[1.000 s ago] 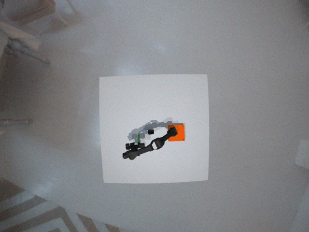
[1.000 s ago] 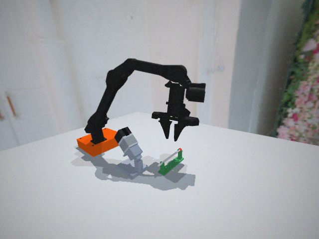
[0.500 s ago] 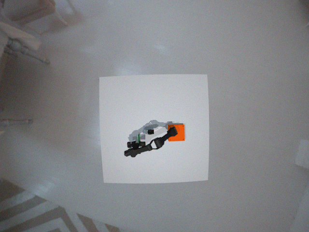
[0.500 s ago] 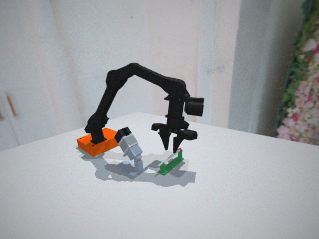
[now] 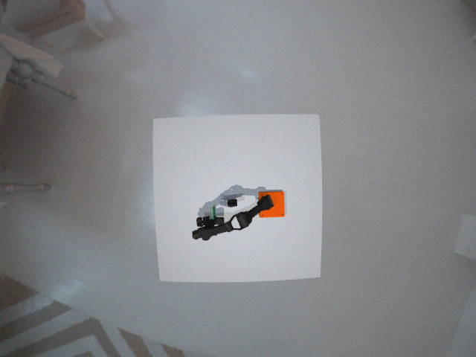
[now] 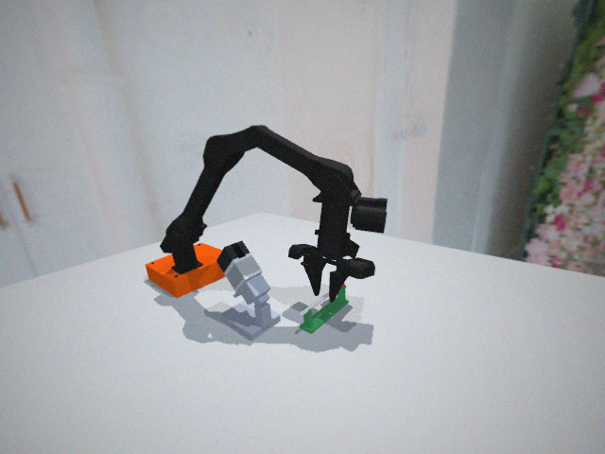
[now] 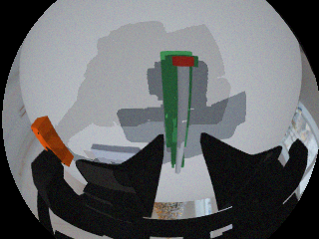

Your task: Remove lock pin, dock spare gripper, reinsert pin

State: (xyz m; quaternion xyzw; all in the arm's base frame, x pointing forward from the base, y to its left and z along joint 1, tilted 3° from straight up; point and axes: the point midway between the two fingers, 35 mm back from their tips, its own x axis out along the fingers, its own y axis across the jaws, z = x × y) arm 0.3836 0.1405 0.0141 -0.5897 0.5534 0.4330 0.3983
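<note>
My gripper tip is 1 cm to the right of the green cradle and 2 cm above it. Also, from my gripper tip: grey mount 9 cm behind, 11 cm to the right, 1 cm above; then spare gripper 12 cm behind, 12 cm to the right, 7 cm above.
</note>
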